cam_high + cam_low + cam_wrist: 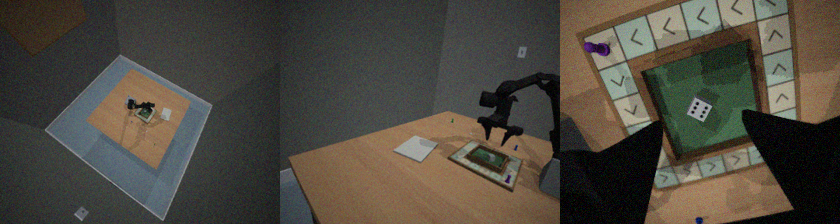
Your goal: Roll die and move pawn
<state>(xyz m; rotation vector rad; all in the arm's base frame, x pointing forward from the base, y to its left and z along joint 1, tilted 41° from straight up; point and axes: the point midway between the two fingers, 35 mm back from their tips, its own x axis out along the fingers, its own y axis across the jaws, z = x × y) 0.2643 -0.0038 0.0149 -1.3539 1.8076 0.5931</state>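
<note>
The purple pawn lies 9 cm behind my gripper tip, 11 cm to the left of it and 8 cm below it. Also, from my gripper tip: blue pawn 12 cm behind, 27 cm to the right, 9 cm below; then green dice tray 1 cm ahead, 2 cm to the right, 10 cm below; then white die 1 cm behind, 1 cm to the right, 8 cm below.
</note>
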